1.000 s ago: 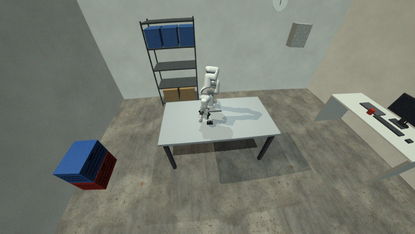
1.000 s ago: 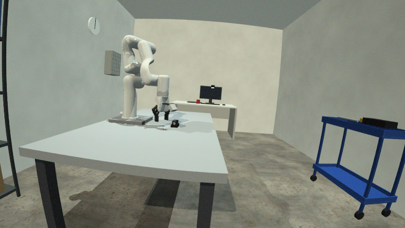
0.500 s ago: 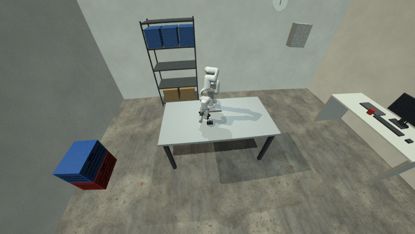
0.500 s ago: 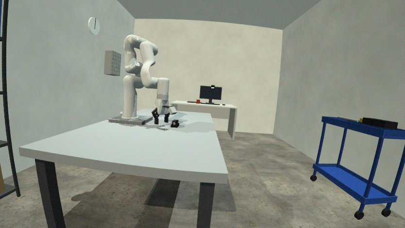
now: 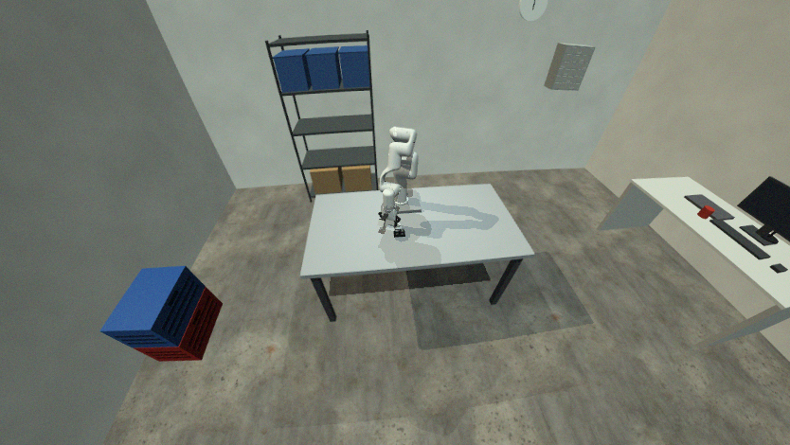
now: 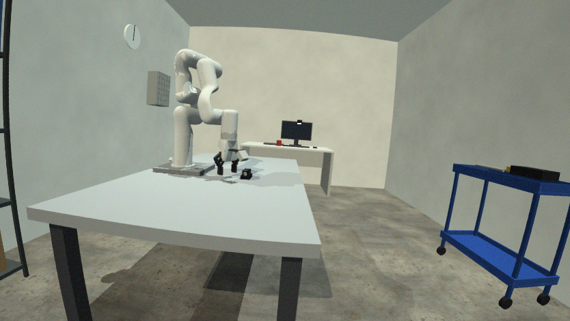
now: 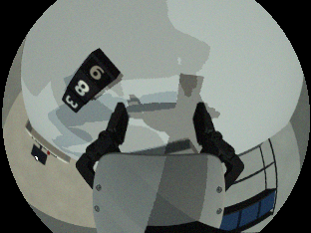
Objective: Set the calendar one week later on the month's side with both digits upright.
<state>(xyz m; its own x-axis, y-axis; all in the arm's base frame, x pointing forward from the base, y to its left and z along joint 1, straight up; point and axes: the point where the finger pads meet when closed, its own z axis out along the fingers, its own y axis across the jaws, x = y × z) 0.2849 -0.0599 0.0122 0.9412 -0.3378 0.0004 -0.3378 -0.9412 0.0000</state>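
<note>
The cube lies 7 cm ahead of my hand, 6 cm to the left of it and 1 cm below it.
</note>
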